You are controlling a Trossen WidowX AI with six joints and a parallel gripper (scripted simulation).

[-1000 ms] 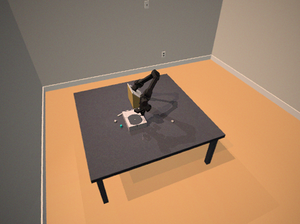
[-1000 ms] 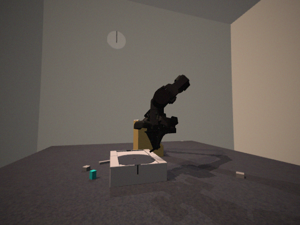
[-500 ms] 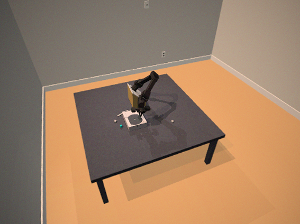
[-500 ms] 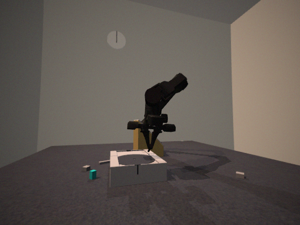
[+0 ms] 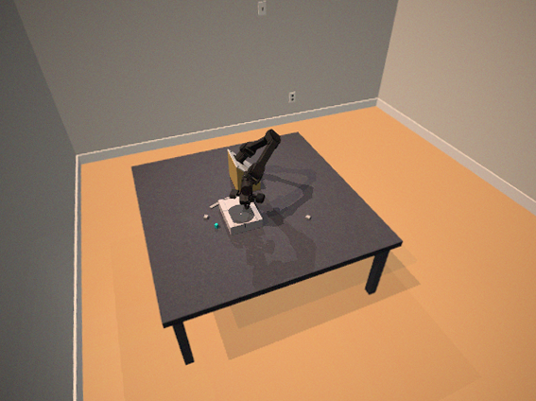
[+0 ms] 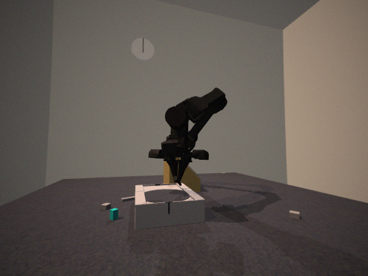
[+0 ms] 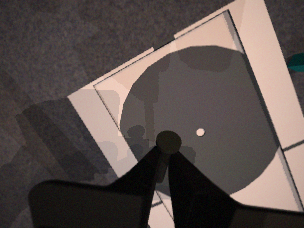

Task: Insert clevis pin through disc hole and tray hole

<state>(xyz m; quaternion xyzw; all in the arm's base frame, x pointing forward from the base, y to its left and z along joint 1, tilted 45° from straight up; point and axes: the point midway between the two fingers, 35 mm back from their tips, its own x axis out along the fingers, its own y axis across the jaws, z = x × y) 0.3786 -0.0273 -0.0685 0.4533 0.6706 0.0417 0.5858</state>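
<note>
Right now my gripper tip is 10 mm past the grey disc, 30 mm to the left of it and 40 mm above it. The rest, counted from my gripper tip: teal cube: 10 mm behind, 180 mm to the right, 80 mm below; then rimmed tray: 50 mm behind, 30 mm to the right, 50 mm below; then clevis pin: 10 mm behind.
</note>
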